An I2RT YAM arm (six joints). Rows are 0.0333 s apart.
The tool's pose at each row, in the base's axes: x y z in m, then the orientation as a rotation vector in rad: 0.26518 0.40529 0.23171 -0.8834 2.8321 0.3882; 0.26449 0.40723 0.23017 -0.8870 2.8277 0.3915; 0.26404 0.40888 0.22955 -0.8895 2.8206 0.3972; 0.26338 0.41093 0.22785 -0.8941 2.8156 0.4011; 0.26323 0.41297 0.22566 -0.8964 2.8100 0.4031; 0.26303 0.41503 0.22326 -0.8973 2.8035 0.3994; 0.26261 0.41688 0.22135 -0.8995 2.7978 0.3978; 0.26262 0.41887 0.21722 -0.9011 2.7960 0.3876; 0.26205 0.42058 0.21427 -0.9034 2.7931 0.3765
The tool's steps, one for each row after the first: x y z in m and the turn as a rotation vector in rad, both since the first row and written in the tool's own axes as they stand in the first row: -0.00014 0.00163 0.00199 -0.0019 -0.0030 -0.0033; -0.00053 0.00307 0.00302 -0.0048 -0.0089 -0.0066; -0.00072 0.00474 0.00520 -0.0071 -0.0121 -0.0107; -0.00122 0.00600 0.00787 -0.0078 -0.0164 -0.0137; -0.00164 0.00727 0.01074 -0.0043 -0.0217 -0.0165; -0.00187 0.00860 0.01307 -0.0025 -0.0259 -0.0198; -0.00205 0.00934 0.01759 0.0045 -0.0261 -0.0220; -0.00186 0.01044 0.02087 0.0121 -0.0270 -0.0250
